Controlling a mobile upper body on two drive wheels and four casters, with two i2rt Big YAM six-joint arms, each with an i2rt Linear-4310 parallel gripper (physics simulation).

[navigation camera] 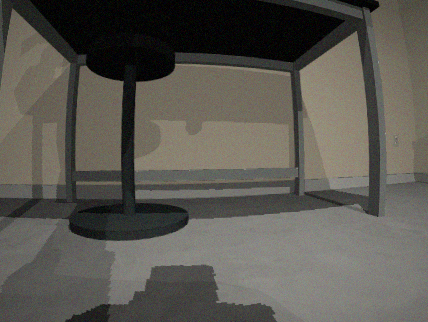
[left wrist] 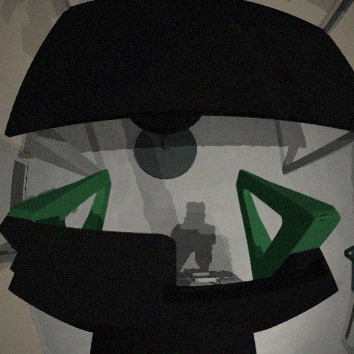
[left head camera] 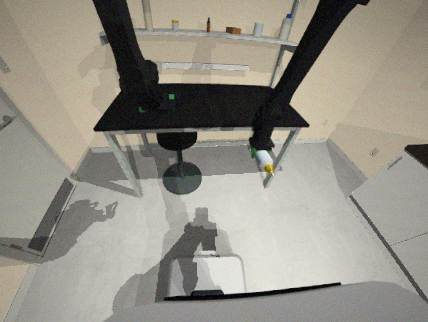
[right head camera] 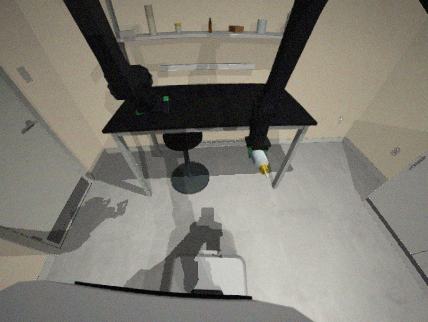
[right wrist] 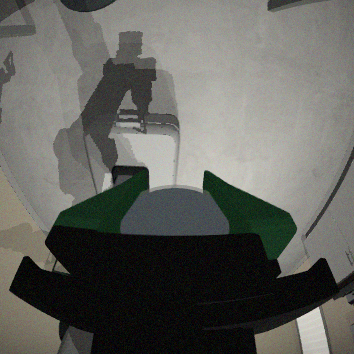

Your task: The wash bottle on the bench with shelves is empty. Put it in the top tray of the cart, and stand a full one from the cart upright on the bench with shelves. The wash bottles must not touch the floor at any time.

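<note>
A wash bottle with a pale body and a yellow cap is in my right gripper, which is shut on it. It is tilted, cap and nozzle pointing down and forward in the head views, at the front edge of the bench with shelves. Its fill level cannot be told. My left gripper is open, nothing between its fingers, and appears over the left part of the bench top. The cart does not show.
A stool stands at the bench's front, left of centre. A shelf above the bench bears several small items, including a blue-capped bottle. White cabinets stand at the right, a door at the left.
</note>
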